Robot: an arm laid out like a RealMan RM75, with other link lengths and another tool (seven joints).
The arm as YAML. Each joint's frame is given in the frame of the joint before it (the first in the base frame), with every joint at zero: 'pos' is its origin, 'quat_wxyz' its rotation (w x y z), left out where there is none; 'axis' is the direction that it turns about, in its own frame. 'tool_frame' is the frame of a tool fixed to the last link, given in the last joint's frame.
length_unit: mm
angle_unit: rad
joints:
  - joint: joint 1
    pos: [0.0, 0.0, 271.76]
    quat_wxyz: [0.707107, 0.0, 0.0, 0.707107]
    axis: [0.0, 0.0, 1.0]
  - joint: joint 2
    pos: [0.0, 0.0, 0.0]
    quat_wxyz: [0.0, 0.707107, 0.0, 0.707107]
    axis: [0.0, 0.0, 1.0]
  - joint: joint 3
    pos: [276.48, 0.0, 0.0]
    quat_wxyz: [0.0, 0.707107, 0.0, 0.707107]
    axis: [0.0, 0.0, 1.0]
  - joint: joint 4
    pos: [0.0, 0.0, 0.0]
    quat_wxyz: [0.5, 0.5, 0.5, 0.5]
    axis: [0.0, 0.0, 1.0]
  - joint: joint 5
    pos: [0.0, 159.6, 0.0]
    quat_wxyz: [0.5, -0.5, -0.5, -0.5]
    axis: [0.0, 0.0, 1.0]
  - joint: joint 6
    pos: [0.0, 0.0, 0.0]
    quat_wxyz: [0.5, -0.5, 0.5, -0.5]
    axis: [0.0, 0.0, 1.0]
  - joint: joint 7
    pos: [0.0, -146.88, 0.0]
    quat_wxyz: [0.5, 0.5, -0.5, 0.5]
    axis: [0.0, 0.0, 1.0]
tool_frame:
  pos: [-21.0, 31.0, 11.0]
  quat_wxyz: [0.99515, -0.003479, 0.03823, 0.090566]
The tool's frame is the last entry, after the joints.
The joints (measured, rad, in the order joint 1, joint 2, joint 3, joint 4, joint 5, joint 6, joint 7), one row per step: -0.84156, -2.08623, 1.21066, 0.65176, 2.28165, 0.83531, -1.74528; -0.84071, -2.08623, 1.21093, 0.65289, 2.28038, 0.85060, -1.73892; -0.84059, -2.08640, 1.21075, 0.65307, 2.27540, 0.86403, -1.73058; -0.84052, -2.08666, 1.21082, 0.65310, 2.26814, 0.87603, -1.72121; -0.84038, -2.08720, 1.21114, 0.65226, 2.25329, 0.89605, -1.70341; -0.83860, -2.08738, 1.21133, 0.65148, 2.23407, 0.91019, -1.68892; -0.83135, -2.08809, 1.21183, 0.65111, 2.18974, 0.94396, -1.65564; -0.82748, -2.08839, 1.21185, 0.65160, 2.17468, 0.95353, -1.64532; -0.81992, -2.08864, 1.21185, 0.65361, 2.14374, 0.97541, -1.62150; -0.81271, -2.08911, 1.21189, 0.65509, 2.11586, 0.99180, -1.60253; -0.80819, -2.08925, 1.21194, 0.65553, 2.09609, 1.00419, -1.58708; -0.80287, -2.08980, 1.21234, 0.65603, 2.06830, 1.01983, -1.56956; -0.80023, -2.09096, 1.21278, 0.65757, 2.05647, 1.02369, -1.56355
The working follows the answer.
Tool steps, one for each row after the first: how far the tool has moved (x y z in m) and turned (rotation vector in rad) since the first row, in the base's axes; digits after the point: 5 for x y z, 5 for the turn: 0.00011, -0.00183, -0.00123, -0.01543, 0.00062, -0.00360; 0.00079, -0.00335, -0.00258, -0.02928, -0.00166, -0.00822; 0.00175, -0.00470, -0.00396, -0.04188, -0.00553, -0.01365; 0.00357, -0.00706, -0.00649, -0.06345, -0.01376, -0.02380; 0.00513, -0.00901, -0.00850, -0.07762, -0.02740, -0.02961; 0.00811, -0.01420, -0.01296, -0.10983, -0.06039, -0.04233; 0.00875, -0.01594, -0.01419, -0.11802, -0.07232, -0.04538; 0.01057, -0.01938, -0.01645, -0.13590, -0.09617, -0.05576; 0.01209, -0.02225, -0.01827, -0.14817, -0.11880, -0.06304; 0.01336, -0.02421, -0.01951, -0.15762, -0.13412, -0.07047; 0.01562, -0.02670, -0.02124, -0.16890, -0.15736, -0.07868; 0.01682, -0.02752, -0.02202, -0.17081, -0.16791, -0.08181
Tool pose at each row, in the base's axes (x y z in m, rotation vector in rad; rounded; the steps above come from the unrounded poses): -0.23455, 0.42266, -0.02115, -2.07694, 1.97458, 0.60115; -0.23443, 0.42083, -0.02238, -2.08193, 1.98908, 0.58777; -0.23376, 0.41931, -0.02373, -2.08448, 2.00181, 0.57212; -0.23280, 0.41797, -0.02511, -2.08515, 2.01348, 0.55550; -0.23098, 0.41560, -0.02764, -2.08492, 2.03318, 0.52483; -0.22942, 0.41365, -0.02965, -2.08459, 2.04053, 0.49527; -0.22643, 0.40846, -0.03411, -2.08338, 2.05487, 0.42572; -0.22580, 0.40672, -0.03534, -2.08261, 2.05606, 0.40404; -0.22398, 0.40328, -0.03760, -2.07663, 2.06296, 0.35852; -0.22246, 0.40041, -0.03942, -2.07109, 2.06371, 0.32027; -0.22118, 0.39846, -0.04066, -2.06486, 2.06697, 0.29290; -0.21893, 0.39597, -0.04239, -2.05712, 2.06692, 0.25496; -0.21772, 0.39514, -0.04317, -2.05262, 2.06421, 0.24095

